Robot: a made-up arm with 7 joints. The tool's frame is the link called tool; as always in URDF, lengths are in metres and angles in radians. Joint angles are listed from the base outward.
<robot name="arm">
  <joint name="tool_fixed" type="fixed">
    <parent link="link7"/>
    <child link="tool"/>
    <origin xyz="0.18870 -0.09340 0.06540"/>
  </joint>
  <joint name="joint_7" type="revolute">
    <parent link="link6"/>
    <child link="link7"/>
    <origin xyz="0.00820 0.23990 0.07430"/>
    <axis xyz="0 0 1"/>
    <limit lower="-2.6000" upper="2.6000"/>
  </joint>
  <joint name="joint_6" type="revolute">
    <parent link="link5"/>
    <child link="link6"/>
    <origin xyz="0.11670 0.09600 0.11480"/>
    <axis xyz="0 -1 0"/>
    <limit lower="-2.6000" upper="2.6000"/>
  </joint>
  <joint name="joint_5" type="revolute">
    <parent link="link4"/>
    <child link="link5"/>
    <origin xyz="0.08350 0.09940 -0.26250"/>
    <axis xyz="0 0 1"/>
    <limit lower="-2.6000" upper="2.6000"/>
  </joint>
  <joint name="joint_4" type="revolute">
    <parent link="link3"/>
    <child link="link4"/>
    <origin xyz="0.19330 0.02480 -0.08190"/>
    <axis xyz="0 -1 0"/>
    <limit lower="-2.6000" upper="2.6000"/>
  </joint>
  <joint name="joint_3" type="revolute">
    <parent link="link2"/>
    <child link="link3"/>
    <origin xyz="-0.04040 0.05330 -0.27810"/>
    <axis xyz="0 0 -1"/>
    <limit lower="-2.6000" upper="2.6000"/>
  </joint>
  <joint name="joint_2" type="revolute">
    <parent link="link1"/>
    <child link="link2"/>
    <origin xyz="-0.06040 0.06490 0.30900"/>
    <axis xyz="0 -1 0"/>
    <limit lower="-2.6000" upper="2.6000"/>
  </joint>
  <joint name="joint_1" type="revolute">
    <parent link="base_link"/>
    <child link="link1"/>
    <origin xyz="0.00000 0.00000 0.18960"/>
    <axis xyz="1 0 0"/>
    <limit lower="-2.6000" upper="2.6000"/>
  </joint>
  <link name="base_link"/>
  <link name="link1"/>
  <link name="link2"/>
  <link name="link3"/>
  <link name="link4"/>
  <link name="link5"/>
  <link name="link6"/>
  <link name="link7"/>
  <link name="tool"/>
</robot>
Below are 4 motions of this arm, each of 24 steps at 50 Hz.
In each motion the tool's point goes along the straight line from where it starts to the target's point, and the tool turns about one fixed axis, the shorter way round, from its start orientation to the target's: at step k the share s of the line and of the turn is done. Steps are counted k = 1, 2, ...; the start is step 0. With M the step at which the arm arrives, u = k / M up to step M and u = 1 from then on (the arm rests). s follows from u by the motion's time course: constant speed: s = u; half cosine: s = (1 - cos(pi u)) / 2; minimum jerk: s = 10 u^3 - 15 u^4 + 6 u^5.
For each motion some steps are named. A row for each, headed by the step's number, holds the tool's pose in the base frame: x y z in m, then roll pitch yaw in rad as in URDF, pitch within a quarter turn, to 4 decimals.
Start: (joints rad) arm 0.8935 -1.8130 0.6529 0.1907 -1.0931 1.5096 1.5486
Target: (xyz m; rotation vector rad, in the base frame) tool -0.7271 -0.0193 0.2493 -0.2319 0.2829 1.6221
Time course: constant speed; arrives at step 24
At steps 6, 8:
6: -0.5771 0.1991 0.0172 0.0031 0.7111 1.6469
8: -0.5938 0.1748 0.0430 0.0083 0.6680 1.6477

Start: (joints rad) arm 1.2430 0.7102 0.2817 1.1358 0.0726 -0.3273 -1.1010
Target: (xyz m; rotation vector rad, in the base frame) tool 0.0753 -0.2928 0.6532 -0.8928 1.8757 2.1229
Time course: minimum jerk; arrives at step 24
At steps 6, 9, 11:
6: 0.2654 -0.3022 0.5974 1.2194 0.8185 -1.9671
9: 0.2290 -0.3004 0.6081 1.2604 0.7542 -2.1415
11: 0.1978 -0.2988 0.6172 1.3050 0.7038 -2.2859

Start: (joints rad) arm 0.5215 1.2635 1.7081 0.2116 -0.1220 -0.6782 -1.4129
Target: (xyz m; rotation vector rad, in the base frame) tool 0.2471 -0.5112 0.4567 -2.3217 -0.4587 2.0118
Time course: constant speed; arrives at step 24
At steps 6, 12, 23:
6: 0.2685 -0.4897 0.3453 -1.7571 1.0123 1.7978
12: 0.2614 -0.4969 0.3824 -1.8275 1.1177 1.6499
23: 0.2483 -0.5100 0.4505 -2.1547 1.2851 1.1850

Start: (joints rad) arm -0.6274 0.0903 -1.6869 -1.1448 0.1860 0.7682 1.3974
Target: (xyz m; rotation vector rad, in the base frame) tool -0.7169 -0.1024 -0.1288 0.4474 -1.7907 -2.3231
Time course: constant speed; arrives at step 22
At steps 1, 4, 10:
1: -0.7283 0.1360 -0.1493 1.0355 -0.0206 -3.1120
4: -0.7267 0.1020 -0.1463 1.0752 0.0061 -3.0728
10: -0.7234 0.0338 -0.1405 1.1579 0.0547 -2.9913

